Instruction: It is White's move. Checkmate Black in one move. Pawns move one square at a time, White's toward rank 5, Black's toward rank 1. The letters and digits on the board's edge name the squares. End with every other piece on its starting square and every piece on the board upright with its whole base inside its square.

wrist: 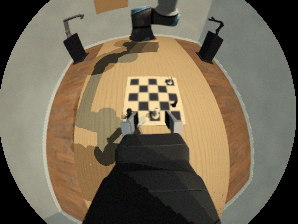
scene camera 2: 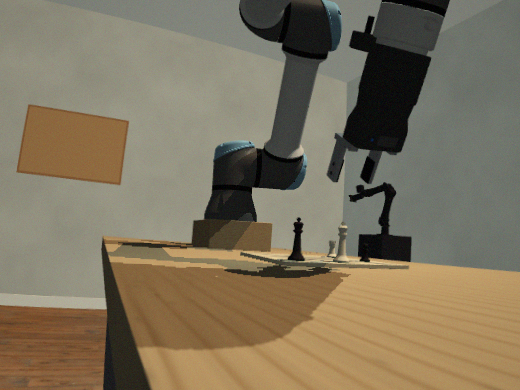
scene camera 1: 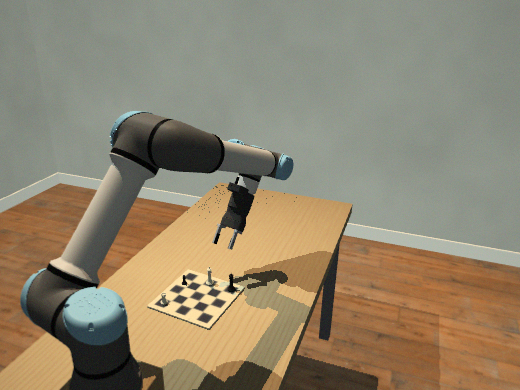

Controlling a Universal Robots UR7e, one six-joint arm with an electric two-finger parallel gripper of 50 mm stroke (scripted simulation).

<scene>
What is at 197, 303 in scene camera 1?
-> A chessboard.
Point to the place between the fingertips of my gripper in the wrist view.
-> At 151, 116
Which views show my gripper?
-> The wrist view, scene camera 2 and scene camera 1: all of them.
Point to a chessboard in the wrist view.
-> At 143, 93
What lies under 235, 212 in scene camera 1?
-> My gripper.
</scene>
